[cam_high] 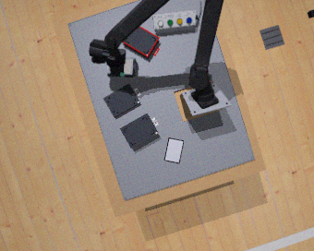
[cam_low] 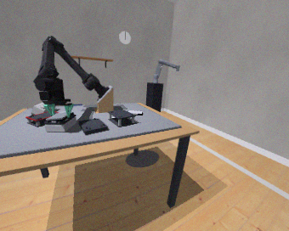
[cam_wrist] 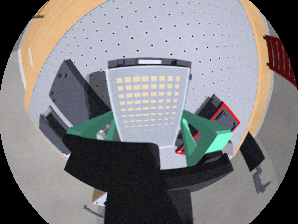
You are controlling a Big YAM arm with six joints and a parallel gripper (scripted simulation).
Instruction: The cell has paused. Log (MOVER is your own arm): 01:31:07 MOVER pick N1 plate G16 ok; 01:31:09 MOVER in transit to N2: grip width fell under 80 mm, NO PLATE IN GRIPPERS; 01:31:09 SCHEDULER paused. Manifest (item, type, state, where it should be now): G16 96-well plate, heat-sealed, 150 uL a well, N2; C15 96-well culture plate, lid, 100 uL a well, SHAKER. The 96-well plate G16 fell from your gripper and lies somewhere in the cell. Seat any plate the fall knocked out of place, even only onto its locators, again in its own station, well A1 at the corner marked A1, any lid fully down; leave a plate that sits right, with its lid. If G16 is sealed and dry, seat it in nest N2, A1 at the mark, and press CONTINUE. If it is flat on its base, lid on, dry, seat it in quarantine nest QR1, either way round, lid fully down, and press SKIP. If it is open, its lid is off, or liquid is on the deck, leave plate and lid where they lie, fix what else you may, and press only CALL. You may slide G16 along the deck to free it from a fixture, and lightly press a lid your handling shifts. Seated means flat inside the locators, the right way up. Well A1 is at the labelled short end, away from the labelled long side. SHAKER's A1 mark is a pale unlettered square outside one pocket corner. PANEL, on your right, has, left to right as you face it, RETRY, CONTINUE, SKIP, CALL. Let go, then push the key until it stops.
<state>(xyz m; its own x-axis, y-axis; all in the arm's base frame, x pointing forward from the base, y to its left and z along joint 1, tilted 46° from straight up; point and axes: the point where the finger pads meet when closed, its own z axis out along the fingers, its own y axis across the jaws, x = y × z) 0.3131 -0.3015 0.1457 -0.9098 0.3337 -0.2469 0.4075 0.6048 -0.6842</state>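
Now: the lidded plate right at my hand. The rest, counted from my hand: red-framed nest: 15 cm behind, 11 cm to the right, 3 cm below; plate G16: 10 cm behind, 52 cm to the left, 6 cm below.
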